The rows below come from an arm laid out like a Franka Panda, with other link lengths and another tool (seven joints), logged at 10 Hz.
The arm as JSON. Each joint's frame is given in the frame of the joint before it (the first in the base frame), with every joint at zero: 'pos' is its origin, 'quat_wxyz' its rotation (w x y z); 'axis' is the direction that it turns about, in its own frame. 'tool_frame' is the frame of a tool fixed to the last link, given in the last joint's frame.
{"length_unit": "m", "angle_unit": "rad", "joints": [
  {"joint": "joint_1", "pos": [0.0, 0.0, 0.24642], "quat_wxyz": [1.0, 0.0, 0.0, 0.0], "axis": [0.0, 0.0, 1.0]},
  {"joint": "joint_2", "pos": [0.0, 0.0, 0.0], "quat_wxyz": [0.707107, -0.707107, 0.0, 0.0], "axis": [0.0, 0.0, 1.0]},
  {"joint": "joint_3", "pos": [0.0, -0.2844, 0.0], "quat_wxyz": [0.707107, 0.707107, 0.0, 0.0], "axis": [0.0, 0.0, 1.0]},
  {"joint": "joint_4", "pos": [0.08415, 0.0, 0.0], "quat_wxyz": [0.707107, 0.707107, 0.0, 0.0], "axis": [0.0, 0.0, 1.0]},
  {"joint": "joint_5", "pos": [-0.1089, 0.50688, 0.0], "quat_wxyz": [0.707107, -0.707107, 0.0, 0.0], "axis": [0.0, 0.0, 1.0]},
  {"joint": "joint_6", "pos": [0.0, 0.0, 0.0], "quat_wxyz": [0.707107, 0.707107, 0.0, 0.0], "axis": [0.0, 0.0, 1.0]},
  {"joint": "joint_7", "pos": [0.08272, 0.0, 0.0], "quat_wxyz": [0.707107, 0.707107, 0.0, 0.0], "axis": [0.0, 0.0, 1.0]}
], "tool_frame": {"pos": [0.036, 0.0, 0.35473], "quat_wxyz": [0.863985, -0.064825, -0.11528, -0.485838]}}
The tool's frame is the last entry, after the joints.
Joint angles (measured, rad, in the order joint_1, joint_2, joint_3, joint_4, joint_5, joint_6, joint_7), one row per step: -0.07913, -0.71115, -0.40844, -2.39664, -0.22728, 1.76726, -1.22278; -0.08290, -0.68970, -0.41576, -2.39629, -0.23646, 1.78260, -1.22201; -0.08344, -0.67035, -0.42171, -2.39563, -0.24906, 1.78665, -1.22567; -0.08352, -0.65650, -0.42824, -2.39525, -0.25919, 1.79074, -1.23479; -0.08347, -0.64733, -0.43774, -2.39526, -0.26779, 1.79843, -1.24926; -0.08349, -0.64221, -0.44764, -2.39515, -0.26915, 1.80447, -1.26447; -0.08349, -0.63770, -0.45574, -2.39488, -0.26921, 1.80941, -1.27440; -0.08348, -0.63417, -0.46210, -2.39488, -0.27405, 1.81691, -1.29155; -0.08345, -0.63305, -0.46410, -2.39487, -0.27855, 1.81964, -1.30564; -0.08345, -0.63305, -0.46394, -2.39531, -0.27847, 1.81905, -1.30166; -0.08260, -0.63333, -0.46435, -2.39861, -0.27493, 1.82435, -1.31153; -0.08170, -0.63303, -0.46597, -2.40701, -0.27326, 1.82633, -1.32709; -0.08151, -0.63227, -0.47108, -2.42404, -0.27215, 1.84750, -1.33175; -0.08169, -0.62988, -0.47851, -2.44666, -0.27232, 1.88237, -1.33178; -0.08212, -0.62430, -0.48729, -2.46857, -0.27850, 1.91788, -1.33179
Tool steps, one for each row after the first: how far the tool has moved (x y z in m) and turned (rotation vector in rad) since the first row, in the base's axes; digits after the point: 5 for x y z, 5 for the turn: 0.00058, -0.00885, -0.00977, -0.00761, 0.00957, -0.00924; -0.00215, -0.01530, -0.01953, -0.01579, 0.02857, -0.00868; -0.00455, -0.02078, -0.02674, -0.02184, 0.04144, -0.00289; -0.00612, -0.02692, -0.03188, -0.02635, 0.04604, 0.00584; -0.00712, -0.03088, -0.03501, -0.02386, 0.04543, 0.01345; -0.00777, -0.03393, -0.03758, -0.02090, 0.04471, 0.01688; -0.00807, -0.03794, -0.03955, -0.02460, 0.04276, 0.02991; -0.00869, -0.03993, -0.04024, -0.02888, 0.04294, 0.04338; -0.00884, -0.03972, -0.04053, -0.02834, 0.04385, 0.03965; -0.00761, -0.03791, -0.04177, -0.02602, 0.04004, 0.05009; -0.00950, -0.03482, -0.04684, -0.02108, 0.04472, 0.06723; -0.00818, -0.03339, -0.05583, -0.01814, 0.03978, 0.07210; -0.00488, -0.03318, -0.06786, -0.01767, 0.02908, 0.07161; -0.00296, -0.03519, -0.08126, -0.02174, 0.02257, 0.07131
